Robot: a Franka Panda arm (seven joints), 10 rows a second.
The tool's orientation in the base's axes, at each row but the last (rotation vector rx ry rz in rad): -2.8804, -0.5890, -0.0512; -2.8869, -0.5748, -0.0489; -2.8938, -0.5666, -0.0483; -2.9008, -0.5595, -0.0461; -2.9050, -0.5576, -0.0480; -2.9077, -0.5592, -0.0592; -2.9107, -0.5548, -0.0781; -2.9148, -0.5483, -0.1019; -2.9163, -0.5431, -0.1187
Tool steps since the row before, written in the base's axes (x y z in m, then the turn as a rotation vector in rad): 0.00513, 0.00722, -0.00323, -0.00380, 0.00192, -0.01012; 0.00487, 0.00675, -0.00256, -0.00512, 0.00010, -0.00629; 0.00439, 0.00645, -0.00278, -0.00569, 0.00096, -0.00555; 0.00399, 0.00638, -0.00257, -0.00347, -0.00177, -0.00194; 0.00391, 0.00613, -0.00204, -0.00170, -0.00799, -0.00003; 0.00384, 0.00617, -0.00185, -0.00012, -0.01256, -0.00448; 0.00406, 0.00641, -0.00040, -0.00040, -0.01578, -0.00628; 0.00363, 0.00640, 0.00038, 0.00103, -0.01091, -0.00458; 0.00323, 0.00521, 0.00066, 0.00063, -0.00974, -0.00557
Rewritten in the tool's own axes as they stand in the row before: 0.00726, -0.00388, 0.00459, -0.00350, -0.00131, 0.01032; 0.00686, -0.00377, 0.00382, -0.00514, -0.00088, 0.00622; 0.00627, -0.00370, 0.00396, -0.00530, -0.00201, 0.00566; 0.00587, -0.00388, 0.00371, -0.00400, 0.00067, 0.00159; 0.00573, -0.00380, 0.00313, -0.00449, 0.00667, -0.00144; 0.00568, -0.00390, 0.00297, -0.00501, 0.01218, 0.00210; 0.00605, -0.00430, 0.00164, -0.00658, 0.01531, 0.00328; 0.00568, -0.00460, 0.00092, -0.00336, 0.01110, 0.00254; 0.00490, -0.00371, 0.00046, -0.00343, 0.01004, 0.00371
